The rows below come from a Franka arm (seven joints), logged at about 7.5 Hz.
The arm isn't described. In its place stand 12 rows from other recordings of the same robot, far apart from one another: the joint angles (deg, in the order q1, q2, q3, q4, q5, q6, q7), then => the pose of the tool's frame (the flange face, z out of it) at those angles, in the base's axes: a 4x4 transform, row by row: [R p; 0 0 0 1], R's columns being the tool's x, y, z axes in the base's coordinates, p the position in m.
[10.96, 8.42, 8.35, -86.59, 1.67, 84.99, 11.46] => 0.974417 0.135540 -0.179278 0.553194; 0.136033 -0.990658 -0.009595 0.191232; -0.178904 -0.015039 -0.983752 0.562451; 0 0 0 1
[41.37, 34.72, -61.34, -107.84, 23.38, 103.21, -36.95] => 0.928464 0.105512 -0.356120 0.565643; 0.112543 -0.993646 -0.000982 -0.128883; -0.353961 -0.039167 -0.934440 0.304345; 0 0 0 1
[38.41, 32.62, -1.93, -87.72, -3.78, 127.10, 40.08] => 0.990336 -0.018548 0.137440 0.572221; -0.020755 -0.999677 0.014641 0.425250; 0.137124 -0.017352 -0.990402 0.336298; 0 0 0 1
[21.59, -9.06, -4.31, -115.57, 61.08, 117.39, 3.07] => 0.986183 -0.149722 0.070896 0.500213; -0.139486 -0.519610 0.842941 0.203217; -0.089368 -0.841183 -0.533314 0.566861; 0 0 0 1
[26.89, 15.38, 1.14, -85.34, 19.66, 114.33, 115.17] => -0.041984 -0.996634 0.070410 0.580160; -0.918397 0.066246 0.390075 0.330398; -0.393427 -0.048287 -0.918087 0.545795; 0 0 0 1
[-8.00, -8.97, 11.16, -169.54, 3.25, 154.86, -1.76] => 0.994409 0.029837 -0.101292 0.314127; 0.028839 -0.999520 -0.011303 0.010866; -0.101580 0.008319 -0.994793 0.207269; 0 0 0 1
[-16.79, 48.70, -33.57, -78.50, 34.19, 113.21, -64.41] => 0.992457 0.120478 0.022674 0.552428; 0.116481 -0.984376 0.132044 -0.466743; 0.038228 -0.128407 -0.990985 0.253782; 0 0 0 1
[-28.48, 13.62, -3.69, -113.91, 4.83, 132.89, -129.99] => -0.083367 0.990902 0.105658 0.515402; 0.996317 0.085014 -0.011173 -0.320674; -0.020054 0.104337 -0.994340 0.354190; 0 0 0 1
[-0.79, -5.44, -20.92, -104.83, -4.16, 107.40, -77.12] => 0.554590 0.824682 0.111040 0.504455; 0.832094 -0.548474 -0.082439 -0.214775; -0.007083 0.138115 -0.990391 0.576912; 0 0 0 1
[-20.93, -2.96, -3.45, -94.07, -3.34, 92.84, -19.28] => 0.996197 -0.087002 0.004708 0.491595; -0.086539 -0.994279 -0.062613 -0.230291; 0.010128 0.061967 -0.998027 0.623693; 0 0 0 1
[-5.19, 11.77, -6.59, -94.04, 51.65, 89.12, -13.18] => 0.993245 -0.113558 -0.023853 0.607315; -0.050689 -0.609535 0.791137 -0.034111; -0.104379 -0.784584 -0.611173 0.510840; 0 0 0 1
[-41.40, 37.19, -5.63, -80.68, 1.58, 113.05, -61.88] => 0.962342 0.259496 -0.080995 0.497166; 0.262940 -0.964175 0.035054 -0.511783; -0.068997 -0.055030 -0.996098 0.315884; 0 0 0 1
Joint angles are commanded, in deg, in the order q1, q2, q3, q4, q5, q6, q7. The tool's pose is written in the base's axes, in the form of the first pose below.
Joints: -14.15, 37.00, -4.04, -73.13, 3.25, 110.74, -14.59
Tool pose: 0.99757 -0.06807 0.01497 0.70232; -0.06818 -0.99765 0.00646 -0.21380; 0.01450 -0.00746 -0.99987 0.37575; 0 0 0 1
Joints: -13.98, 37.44, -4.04, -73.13, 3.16, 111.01, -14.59
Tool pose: 0.99784 -0.06464 0.01151 0.70369; -0.06471 -0.99789 0.00548 -0.21206; 0.01113 -0.00622 -0.99992 0.37053; 0 0 0 1
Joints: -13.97, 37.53, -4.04, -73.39, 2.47, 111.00, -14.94
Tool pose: 0.99852 -0.05434 0.00198 0.70276; -0.05433 -0.99852 -0.00343 -0.21259; 0.00217 0.00331 -0.99999 0.36720; 0 0 0 1
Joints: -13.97, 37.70, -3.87, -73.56, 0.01, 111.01, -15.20
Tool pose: 0.99938 -0.03184 -0.01516 0.70198; -0.03240 -0.99874 -0.03835 -0.21373; -0.01392 0.03882 -0.99915 0.36362; 0 0 0 1
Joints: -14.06, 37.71, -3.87, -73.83, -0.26, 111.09, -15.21
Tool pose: 0.99931 -0.03146 -0.01985 0.70091; -0.03227 -0.99862 -0.04151 -0.21504; -0.01851 0.04212 -0.99894 0.36139; 0 0 0 1
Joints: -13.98, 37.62, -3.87, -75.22, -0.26, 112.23, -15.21
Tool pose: 0.99930 -0.03005 -0.02243 0.69902; -0.03095 -0.99870 -0.04060 -0.21380; -0.02118 0.04127 -0.99892 0.35279; 0 0 0 1
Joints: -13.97, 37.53, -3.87, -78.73, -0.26, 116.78, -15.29
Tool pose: 0.99960 -0.02824 -0.00350 0.69573; -0.02837 -0.99853 -0.04616 -0.21355; -0.00219 0.04624 -0.99893 0.33205; 0 0 0 1
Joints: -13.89, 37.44, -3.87, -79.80, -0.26, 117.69, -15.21
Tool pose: 0.99959 -0.02824 -0.00457 0.69390; -0.02842 -0.99855 -0.04570 -0.21224; -0.00328 0.04581 -0.99894 0.32584; 0 0 0 1
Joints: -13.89, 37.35, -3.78, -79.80, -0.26, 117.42, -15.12
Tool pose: 0.99956 -0.02865 -0.00728 0.69369; -0.02894 -0.99862 -0.04380 -0.21124; -0.00601 0.04399 -0.99901 0.32653; 0 0 0 1
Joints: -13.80, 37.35, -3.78, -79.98, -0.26, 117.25, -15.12
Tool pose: 0.99955 -0.02708 -0.01306 0.69307; -0.02761 -0.99873 -0.04205 -0.20994; -0.01190 0.04239 -0.99903 0.32480; 0 0 0 1
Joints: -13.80, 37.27, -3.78, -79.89, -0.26, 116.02, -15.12
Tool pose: 0.99916 -0.02726 -0.03076 0.69116; -0.02838 -0.99892 -0.03666 -0.20942; -0.02973 0.03750 -0.99885 0.32467; 0 0 0 1
